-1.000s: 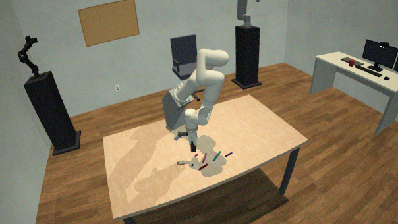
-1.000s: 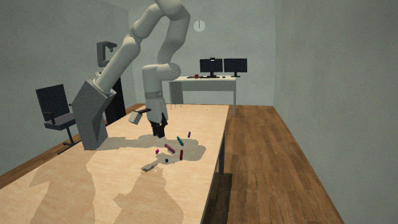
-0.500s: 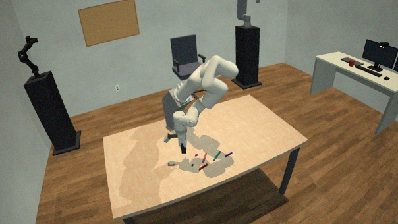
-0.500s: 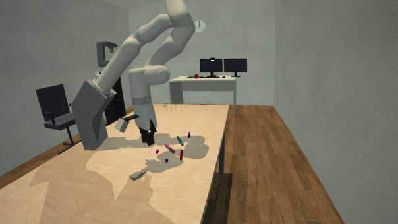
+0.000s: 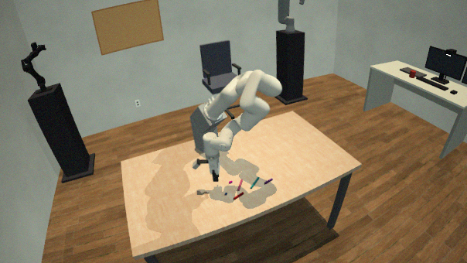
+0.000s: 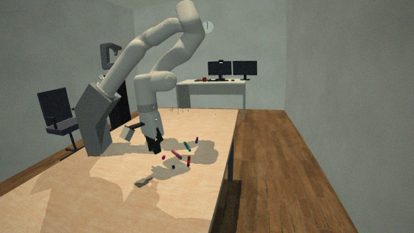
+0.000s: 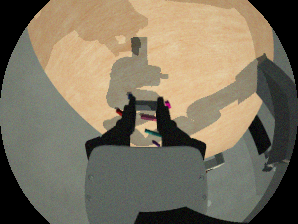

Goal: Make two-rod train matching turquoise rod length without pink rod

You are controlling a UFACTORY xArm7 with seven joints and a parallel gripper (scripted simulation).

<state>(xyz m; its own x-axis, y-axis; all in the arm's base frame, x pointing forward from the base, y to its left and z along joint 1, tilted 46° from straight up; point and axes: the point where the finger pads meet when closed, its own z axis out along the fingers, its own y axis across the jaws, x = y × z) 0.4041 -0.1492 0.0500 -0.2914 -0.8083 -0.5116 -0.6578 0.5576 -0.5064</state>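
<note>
The tiny blue rod is 11 cm below my hand, 6 cm ahead of it and 3 cm to the left of it. From my hand the other things lie so: pink rod (14 cm to the left, 11 cm below, 3 cm ahead); magenta rod (11 cm below, 9 cm to the left, 2 cm behind); grey rod (2 cm below).
</note>
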